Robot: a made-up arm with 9 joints. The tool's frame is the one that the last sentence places.
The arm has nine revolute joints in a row. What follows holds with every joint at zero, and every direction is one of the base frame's. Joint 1 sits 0.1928 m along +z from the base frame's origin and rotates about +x. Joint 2 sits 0.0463 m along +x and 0.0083 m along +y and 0.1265 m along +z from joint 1 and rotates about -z. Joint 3 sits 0.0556 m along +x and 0.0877 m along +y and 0.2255 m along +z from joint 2 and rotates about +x. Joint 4 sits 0.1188 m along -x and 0.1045 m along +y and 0.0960 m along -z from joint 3 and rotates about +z. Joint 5 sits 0.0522 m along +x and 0.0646 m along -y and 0.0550 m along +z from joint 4 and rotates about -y. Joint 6 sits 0.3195 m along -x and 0.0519 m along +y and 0.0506 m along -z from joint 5 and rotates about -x. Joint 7 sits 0.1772 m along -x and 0.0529 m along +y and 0.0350 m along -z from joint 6 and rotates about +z. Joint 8 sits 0.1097 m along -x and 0.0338 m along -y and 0.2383 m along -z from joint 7 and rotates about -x. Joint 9 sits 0.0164 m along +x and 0.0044 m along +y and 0.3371 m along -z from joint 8 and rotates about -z. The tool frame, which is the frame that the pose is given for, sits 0.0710 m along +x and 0.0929 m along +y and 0.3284 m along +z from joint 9; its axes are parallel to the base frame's.
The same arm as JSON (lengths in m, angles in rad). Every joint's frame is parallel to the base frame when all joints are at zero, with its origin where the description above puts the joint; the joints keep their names.
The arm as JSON. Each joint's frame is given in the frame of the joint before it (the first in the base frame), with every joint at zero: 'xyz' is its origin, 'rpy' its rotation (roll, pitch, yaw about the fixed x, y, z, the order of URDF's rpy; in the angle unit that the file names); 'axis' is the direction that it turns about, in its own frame. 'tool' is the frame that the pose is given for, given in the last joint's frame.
{
  "units": {
    "length": "m",
    "angle": "rad"
  },
  "joints": [
    {
      "name": "joint 1",
      "type": "revolute",
      "origin": {
        "xyz": [
          0.0,
          0.0,
          0.1928
        ],
        "rpy": [
          0.0,
          0.0,
          0.0
        ]
      },
      "axis": [
        1.0,
        0.0,
        0.0
      ]
    },
    {
      "name": "joint 2",
      "type": "revolute",
      "origin": {
        "xyz": [
          0.0463,
          0.0083,
          0.1265
        ],
        "rpy": [
          0.0,
          0.0,
          0.0
        ]
      },
      "axis": [
        0.0,
        0.0,
        -1.0
      ]
    },
    {
      "name": "joint 3",
      "type": "revolute",
      "origin": {
        "xyz": [
          0.0556,
          0.0877,
          0.2255
        ],
        "rpy": [
          0.0,
          0.0,
          0.0
        ]
      },
      "axis": [
        1.0,
        0.0,
        0.0
      ]
    },
    {
      "name": "joint 4",
      "type": "revolute",
      "origin": {
        "xyz": [
          -0.1188,
          0.1045,
          -0.096
        ],
        "rpy": [
          0.0,
          0.0,
          0.0
        ]
      },
      "axis": [
        0.0,
        0.0,
        1.0
      ]
    },
    {
      "name": "joint 5",
      "type": "revolute",
      "origin": {
        "xyz": [
          0.0522,
          -0.0646,
          0.055
        ],
        "rpy": [
          0.0,
          0.0,
          0.0
        ]
      },
      "axis": [
        0.0,
        -1.0,
        0.0
      ]
    },
    {
      "name": "joint 6",
      "type": "revolute",
      "origin": {
        "xyz": [
          -0.3195,
          0.0519,
          -0.0506
        ],
        "rpy": [
          0.0,
          0.0,
          0.0
        ]
      },
      "axis": [
        -1.0,
        0.0,
        0.0
      ]
    },
    {
      "name": "joint 7",
      "type": "revolute",
      "origin": {
        "xyz": [
          -0.1772,
          0.0529,
          -0.035
        ],
        "rpy": [
          0.0,
          0.0,
          0.0
        ]
      },
      "axis": [
        0.0,
        0.0,
        1.0
      ]
    },
    {
      "name": "joint 8",
      "type": "revolute",
      "origin": {
        "xyz": [
          -0.1097,
          -0.0338,
          -0.2383
        ],
        "rpy": [
          0.0,
          0.0,
          0.0
        ]
      },
      "axis": [
        -1.0,
        0.0,
        0.0
      ]
    },
    {
      "name": "joint 9",
      "type": "revolute",
      "origin": {
        "xyz": [
          0.0164,
          0.0044,
          -0.3371
        ],
        "rpy": [
          0.0,
          0.0,
          0.0
        ]
      },
      "axis": [
        0.0,
        0.0,
        -1.0
      ]
    }
  ],
  "tool": {
    "origin": {
      "xyz": [
        0.071,
        0.0929,
        0.3284
      ],
      "rpy": [
        0.0,
        0.0,
        0.0
      ]
    }
  }
}

